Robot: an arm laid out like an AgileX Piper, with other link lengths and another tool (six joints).
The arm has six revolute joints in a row. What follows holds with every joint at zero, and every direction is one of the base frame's.
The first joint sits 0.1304 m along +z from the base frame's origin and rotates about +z.
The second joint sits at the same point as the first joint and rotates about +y.
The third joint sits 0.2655 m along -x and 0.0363 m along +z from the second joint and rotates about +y.
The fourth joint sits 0.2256 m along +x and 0.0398 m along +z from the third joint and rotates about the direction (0.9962, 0, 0.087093).
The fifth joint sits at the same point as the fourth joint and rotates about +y.
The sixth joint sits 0.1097 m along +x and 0.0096 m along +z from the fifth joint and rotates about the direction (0.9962, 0, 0.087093).
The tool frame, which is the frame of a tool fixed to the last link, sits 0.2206 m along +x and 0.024 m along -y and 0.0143 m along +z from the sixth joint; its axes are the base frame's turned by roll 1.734, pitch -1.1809 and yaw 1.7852 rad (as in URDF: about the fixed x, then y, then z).
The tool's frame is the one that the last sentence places.
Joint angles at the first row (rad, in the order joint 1, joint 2, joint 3, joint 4, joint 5, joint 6):
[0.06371 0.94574 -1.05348 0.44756 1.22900 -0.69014]
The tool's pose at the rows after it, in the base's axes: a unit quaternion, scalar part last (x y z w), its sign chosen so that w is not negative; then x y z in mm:
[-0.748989 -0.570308 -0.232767 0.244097 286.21 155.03 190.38]
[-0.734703 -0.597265 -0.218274 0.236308 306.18 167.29 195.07]
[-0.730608 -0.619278 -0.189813 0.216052 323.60 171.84 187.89]
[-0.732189 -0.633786 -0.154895 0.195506 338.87 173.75 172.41]
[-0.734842 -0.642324 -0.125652 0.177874 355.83 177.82 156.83]
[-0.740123 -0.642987 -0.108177 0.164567 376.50 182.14 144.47]
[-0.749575 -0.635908 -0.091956 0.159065 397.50 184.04 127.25]
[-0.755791 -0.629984 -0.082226 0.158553 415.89 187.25 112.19]
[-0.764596 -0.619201 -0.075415 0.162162 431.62 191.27 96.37]
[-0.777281 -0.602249 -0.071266 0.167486 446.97 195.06 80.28]
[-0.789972 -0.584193 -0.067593 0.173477 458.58 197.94 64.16]
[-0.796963 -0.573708 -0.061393 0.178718 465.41 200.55 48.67]
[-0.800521 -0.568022 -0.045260 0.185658 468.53 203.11 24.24]
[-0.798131 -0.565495 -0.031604 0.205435 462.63 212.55 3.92]
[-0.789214 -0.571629 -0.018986 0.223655 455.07 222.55 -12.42]
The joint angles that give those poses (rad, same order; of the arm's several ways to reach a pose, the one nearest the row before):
[0.08410 1.08044 -1.17926 0.50374 1.23498 -0.73723]
[0.14338 1.18984 -1.28792 0.47298 1.23497 -0.74587]
[0.21662 1.29204 -1.38231 0.39184 1.23667 -0.72366]
[0.28461 1.39270 -1.45886 0.30279 1.24081 -0.68949]
[0.34106 1.49599 -1.53582 0.22793 1.24308 -0.65289]
[0.37388 1.59770 -1.61937 0.17533 1.24307 -0.61944]
[0.38374 1.70417 -1.69898 0.14314 1.24310 -0.59135]
[0.38372 1.79689 -1.77253 0.13096 1.24308 -0.57722]
[0.38373 1.88263 -1.83965 0.12473 1.24112 -0.55106]
[0.38374 1.96861 -1.91218 0.11848 1.24115 -0.50868]
[0.38374 2.04185 -1.97017 0.11401 1.23913 -0.46474]
[0.38374 2.10020 -2.01057 0.11401 1.23769 -0.44156]
[0.38372 2.17195 -2.04651 0.11801 1.23765 -0.43477]
[0.38372 2.21886 -2.05467 0.15323 1.23525 -0.44304]
[0.38372 2.25411 -2.05468 0.19192 1.23326 -0.47460]

